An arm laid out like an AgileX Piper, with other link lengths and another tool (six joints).
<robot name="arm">
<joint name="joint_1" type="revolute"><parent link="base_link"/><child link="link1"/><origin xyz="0 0 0.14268"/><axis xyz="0 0 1"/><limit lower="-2.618" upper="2.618"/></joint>
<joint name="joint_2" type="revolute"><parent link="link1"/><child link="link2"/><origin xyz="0 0 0" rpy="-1.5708 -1.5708 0"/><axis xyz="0 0 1"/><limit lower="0" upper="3.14"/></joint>
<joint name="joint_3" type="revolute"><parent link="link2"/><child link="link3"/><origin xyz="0.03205 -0.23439 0" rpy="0 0 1.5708"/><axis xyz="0 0 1"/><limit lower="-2.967" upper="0"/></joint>
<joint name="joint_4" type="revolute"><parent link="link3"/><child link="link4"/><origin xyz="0.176 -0.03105 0" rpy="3.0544 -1.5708 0"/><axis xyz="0 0 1"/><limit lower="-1.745" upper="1.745"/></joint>
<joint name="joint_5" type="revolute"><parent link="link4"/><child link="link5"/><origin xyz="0 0 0" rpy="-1.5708 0 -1.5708"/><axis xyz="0 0 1"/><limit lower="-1.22" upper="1.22"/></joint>
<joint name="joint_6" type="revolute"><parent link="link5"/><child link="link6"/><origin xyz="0 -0.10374 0" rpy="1.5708 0 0"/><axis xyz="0 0 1"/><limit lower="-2.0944" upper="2.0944"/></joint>
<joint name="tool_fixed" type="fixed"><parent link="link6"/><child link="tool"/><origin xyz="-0.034 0.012 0.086" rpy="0.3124 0 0.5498"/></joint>
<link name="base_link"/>
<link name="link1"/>
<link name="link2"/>
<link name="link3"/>
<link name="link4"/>
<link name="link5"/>
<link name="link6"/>
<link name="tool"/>
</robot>
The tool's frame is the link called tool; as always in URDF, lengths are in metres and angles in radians.
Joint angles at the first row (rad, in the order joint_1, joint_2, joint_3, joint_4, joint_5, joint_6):
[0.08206, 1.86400, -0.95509, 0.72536, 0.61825, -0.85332]
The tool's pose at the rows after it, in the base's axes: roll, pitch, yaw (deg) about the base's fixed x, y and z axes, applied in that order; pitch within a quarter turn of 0, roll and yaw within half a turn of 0; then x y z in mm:
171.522 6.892 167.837 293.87 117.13 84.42
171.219 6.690 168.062 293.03 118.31 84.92
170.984 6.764 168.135 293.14 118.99 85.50
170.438 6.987 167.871 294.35 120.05 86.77
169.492 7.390 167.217 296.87 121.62 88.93
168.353 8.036 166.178 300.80 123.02 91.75
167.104 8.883 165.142 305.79 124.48 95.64
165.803 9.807 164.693 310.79 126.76 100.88
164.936 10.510 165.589 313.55 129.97 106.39
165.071 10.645 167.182 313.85 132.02 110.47
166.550 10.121 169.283 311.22 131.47 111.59
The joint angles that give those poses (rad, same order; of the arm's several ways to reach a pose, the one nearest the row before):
[0.08206, 1.86380, -0.95511, 0.73469, 0.62824, -0.86223]
[0.08204, 1.86349, -0.95510, 0.74111, 0.63491, -0.86923]
[0.08205, 1.86315, -0.95507, 0.74792, 0.63593, -0.87628]
[0.08204, 1.86293, -0.95510, 0.76505, 0.63379, -0.88770]
[0.08205, 1.86292, -0.95513, 0.79571, 0.62810, -0.90572]
[0.08207, 1.86292, -0.95544, 0.83473, 0.61722, -0.92701]
[0.08206, 1.86291, -0.96033, 0.87462, 0.60755, -0.94951]
[0.08207, 1.86292, -0.97331, 0.90698, 0.60795, -0.97212]
[0.08207, 1.86293, -0.99572, 0.91167, 0.62727, -0.98529]
[0.08235, 1.86191, -1.02457, 0.87592, 0.65869, -0.96671]
[0.08266, 1.85974, -1.05405, 0.80195, 0.69718, -0.91977]

